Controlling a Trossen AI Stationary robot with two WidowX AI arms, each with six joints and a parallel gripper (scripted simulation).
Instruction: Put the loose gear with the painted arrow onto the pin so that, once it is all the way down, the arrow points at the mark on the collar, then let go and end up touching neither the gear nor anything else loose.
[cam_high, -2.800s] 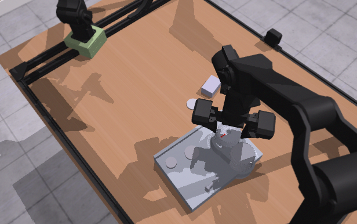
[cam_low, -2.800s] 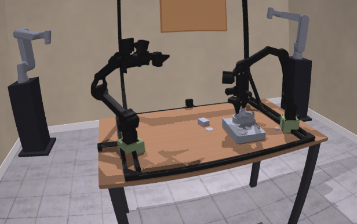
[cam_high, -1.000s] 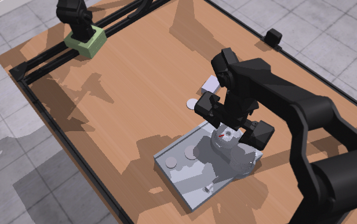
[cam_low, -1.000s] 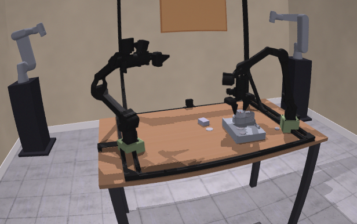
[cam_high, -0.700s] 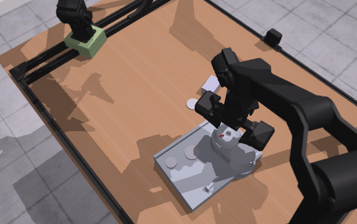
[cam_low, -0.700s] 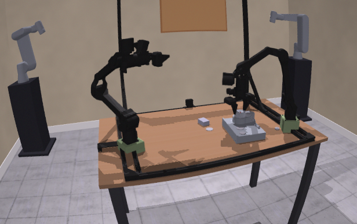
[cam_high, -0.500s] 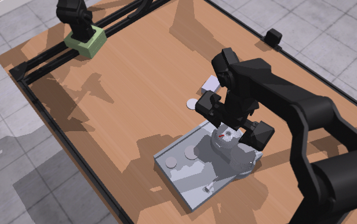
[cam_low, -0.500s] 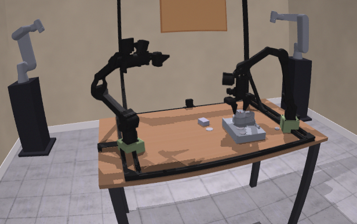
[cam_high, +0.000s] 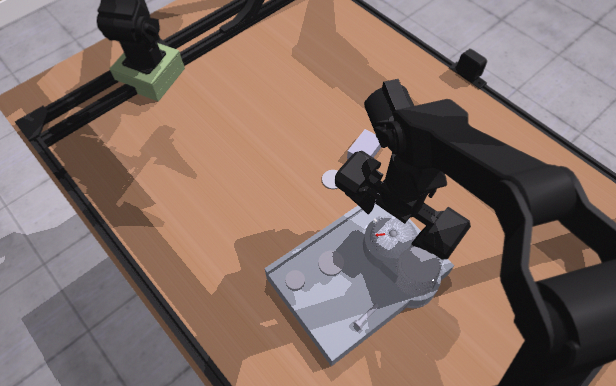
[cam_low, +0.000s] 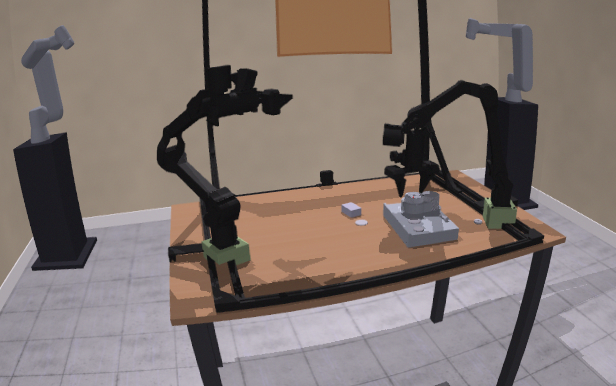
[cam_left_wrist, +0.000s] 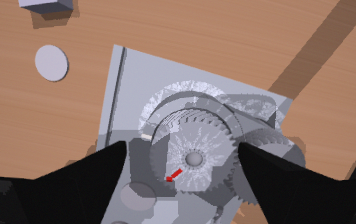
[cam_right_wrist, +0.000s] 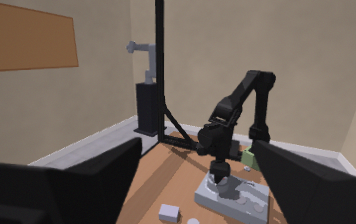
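My left gripper is now 7 cm above the collar, 1 cm to the right of it and 1 cm short of it. Also, from my left hand: pin: 7 cm below, 1 cm to the left, 1 cm ahead; lavender block: 17 cm to the right, 11 cm below, 10 cm behind.
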